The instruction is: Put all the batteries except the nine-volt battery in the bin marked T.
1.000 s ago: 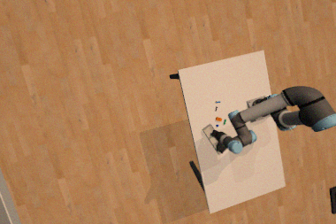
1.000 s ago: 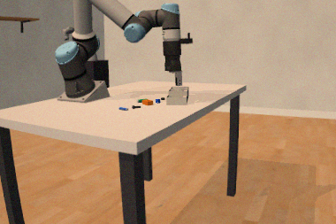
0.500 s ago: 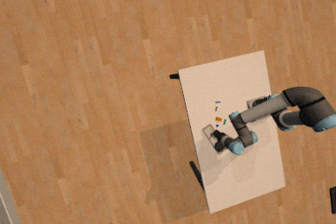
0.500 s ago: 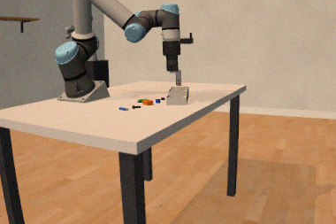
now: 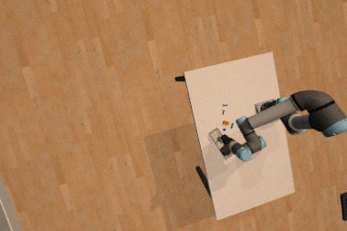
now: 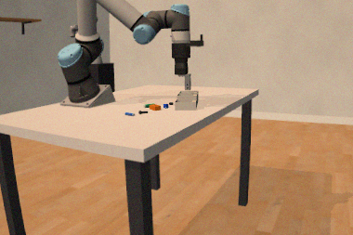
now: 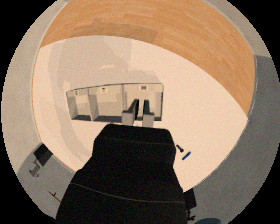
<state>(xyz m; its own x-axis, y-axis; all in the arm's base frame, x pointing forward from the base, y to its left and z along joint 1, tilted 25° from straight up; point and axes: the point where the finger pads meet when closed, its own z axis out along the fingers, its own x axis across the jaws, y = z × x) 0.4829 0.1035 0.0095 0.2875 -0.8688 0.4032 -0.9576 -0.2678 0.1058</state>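
Now: the grey bin 7 cm to the left of my hand, 7 cm below it and 4 cm behind it. Round my hand: orange block 12 cm behind, 8 cm below, 7 cm to the right; green piece 16 cm behind, 9 cm below, 4 cm to the right; black screw 17 cm to the right, 11 cm behind, 9 cm below.
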